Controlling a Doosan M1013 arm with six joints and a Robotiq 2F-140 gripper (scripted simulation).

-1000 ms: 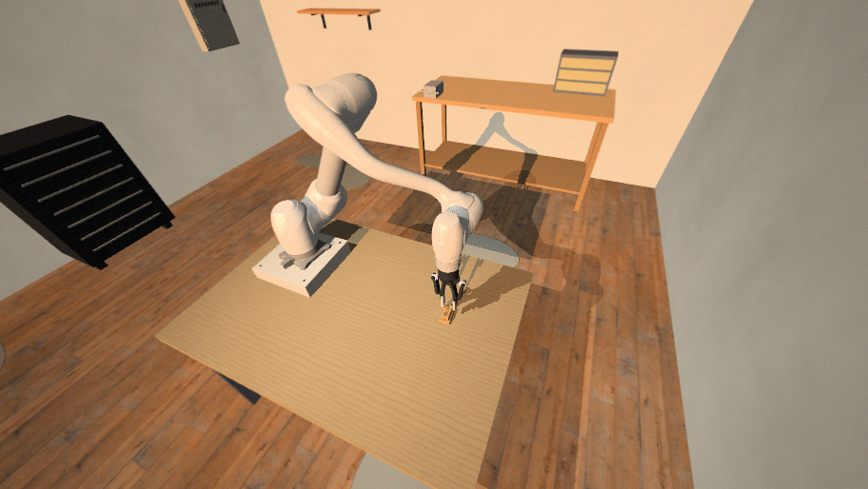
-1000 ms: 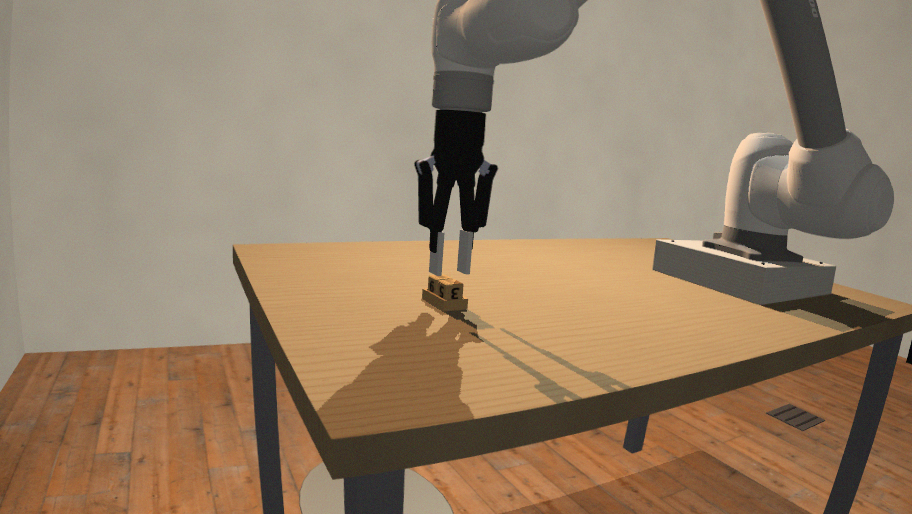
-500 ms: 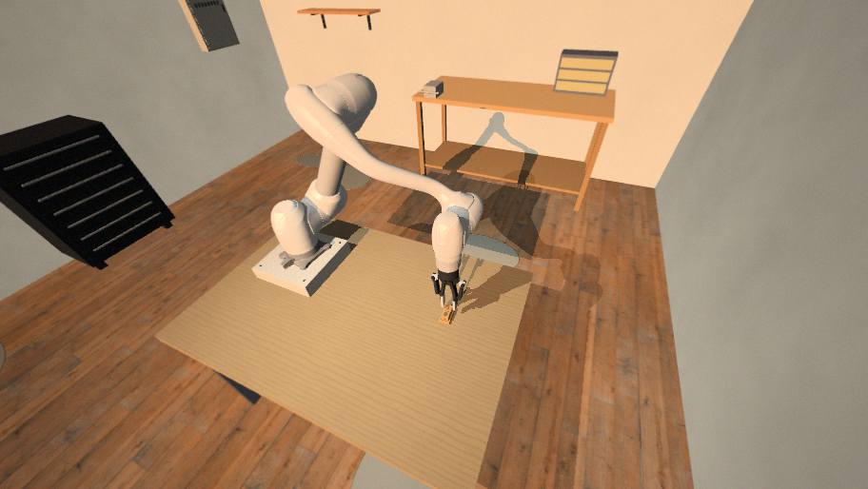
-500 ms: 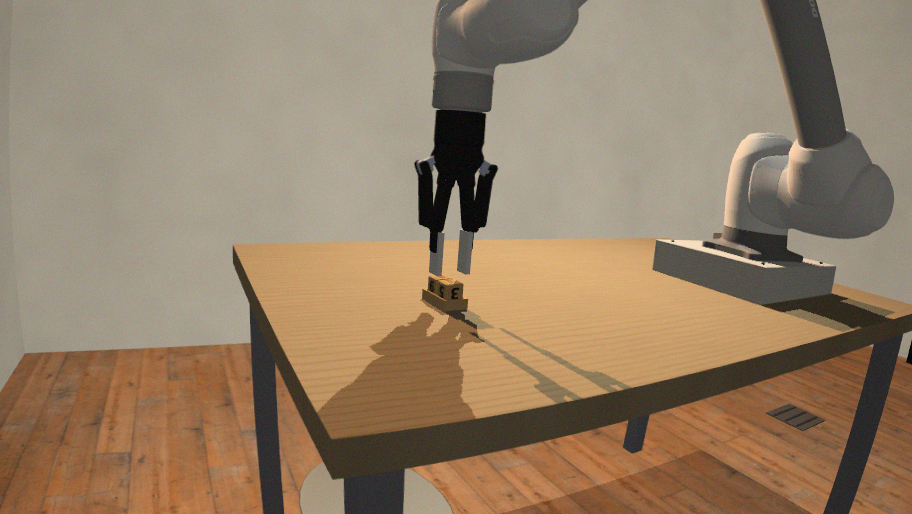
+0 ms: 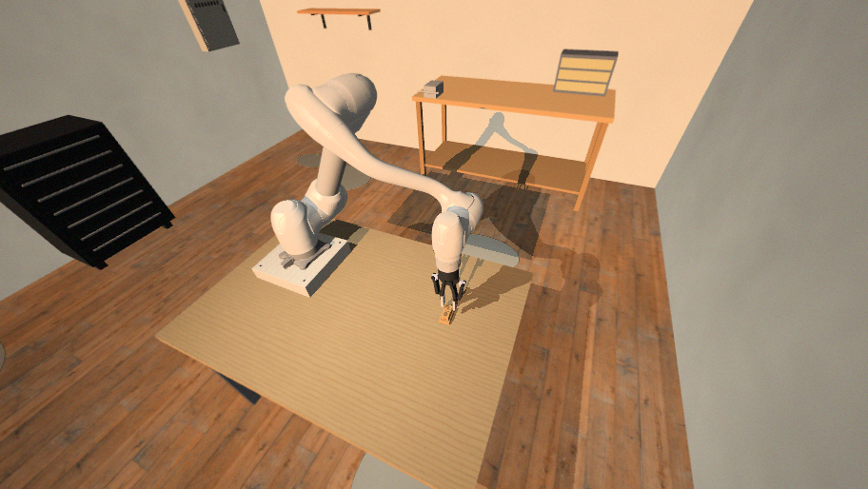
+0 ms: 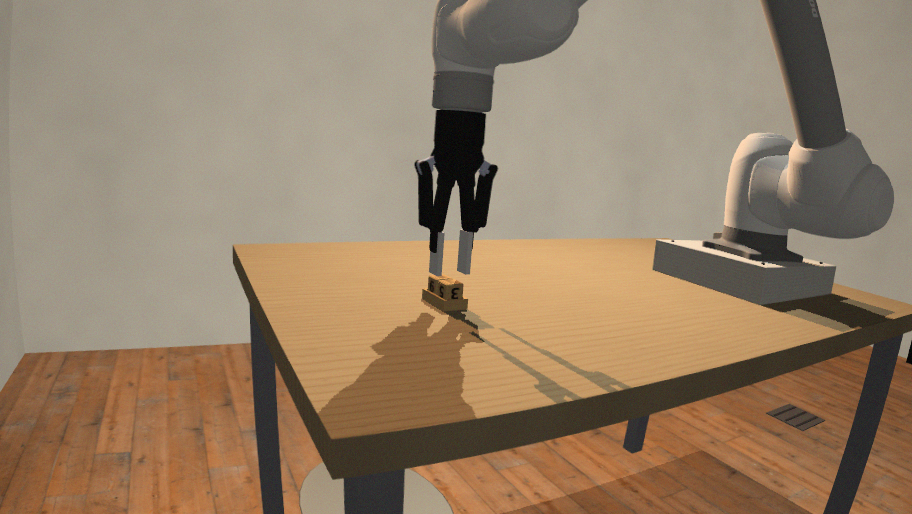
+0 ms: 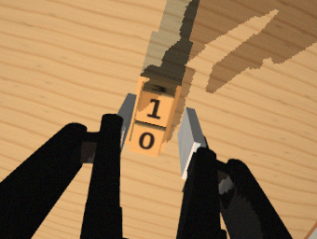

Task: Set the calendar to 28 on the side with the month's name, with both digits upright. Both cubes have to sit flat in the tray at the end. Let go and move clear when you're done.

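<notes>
Now: hand 8 cm above the wooden calendar tray and 2 cm to the left of it.
</notes>
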